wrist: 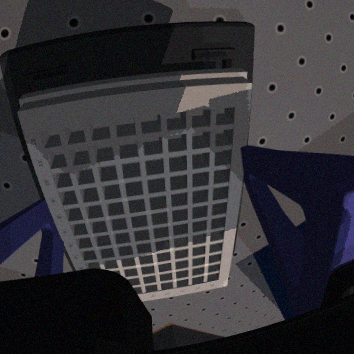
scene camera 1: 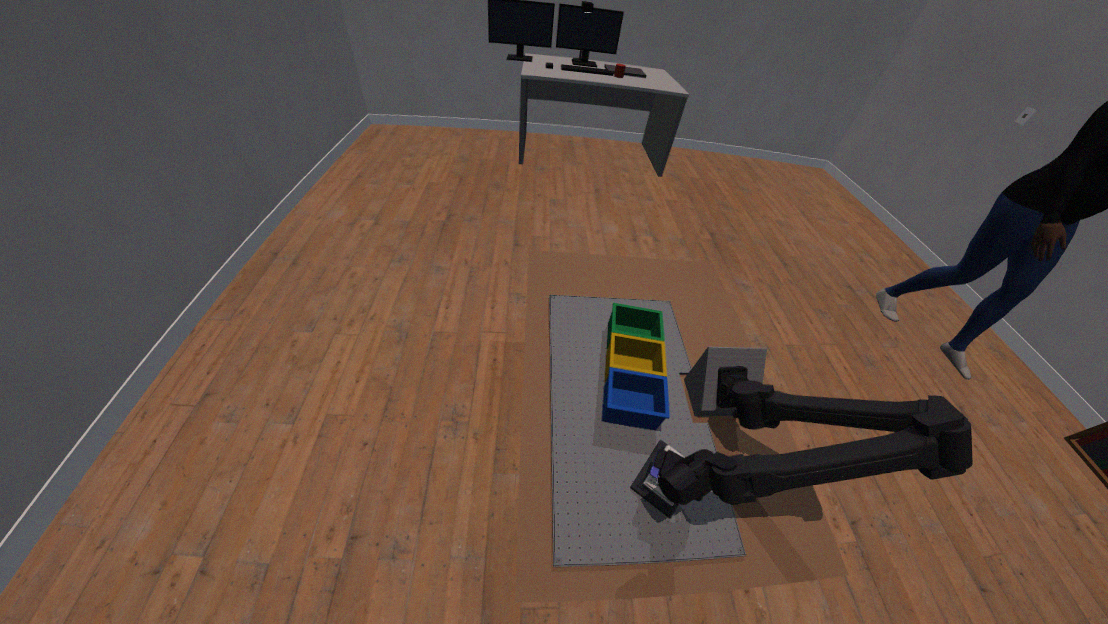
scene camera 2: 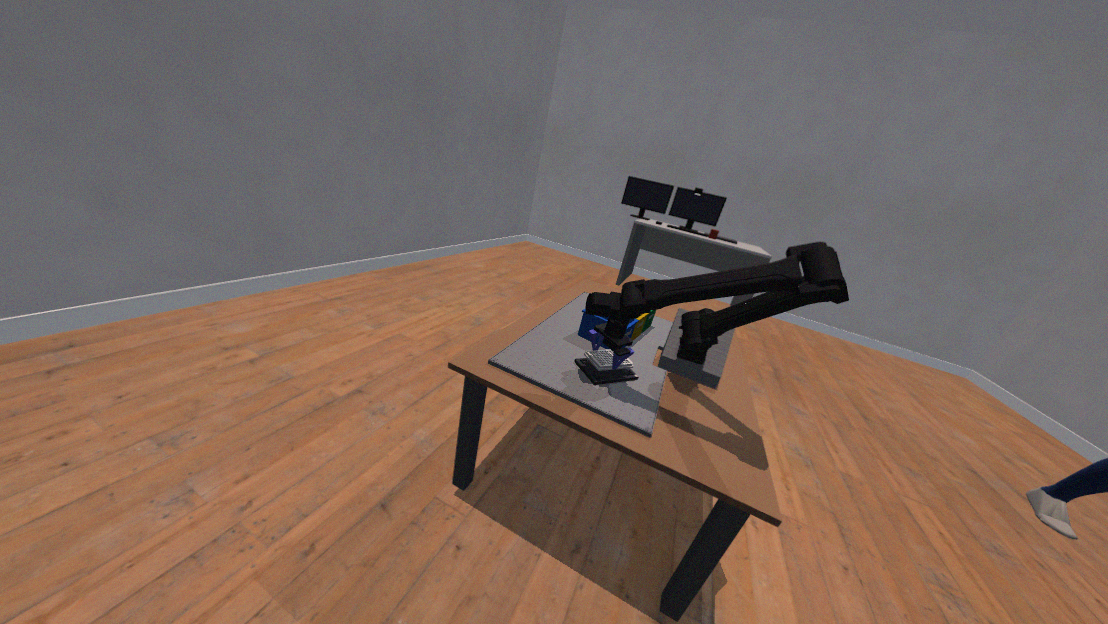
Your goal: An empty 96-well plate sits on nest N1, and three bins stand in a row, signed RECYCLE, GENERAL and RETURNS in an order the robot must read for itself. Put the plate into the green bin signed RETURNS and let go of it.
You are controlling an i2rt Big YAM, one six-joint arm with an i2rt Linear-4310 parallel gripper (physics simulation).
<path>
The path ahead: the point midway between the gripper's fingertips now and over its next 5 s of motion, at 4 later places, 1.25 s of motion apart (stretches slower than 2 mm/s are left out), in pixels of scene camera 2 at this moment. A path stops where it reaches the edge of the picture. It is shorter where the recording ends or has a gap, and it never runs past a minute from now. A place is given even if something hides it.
My gripper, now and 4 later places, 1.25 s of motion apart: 604,360; 619,311; 630,284; 625,264; 623,260
</path>
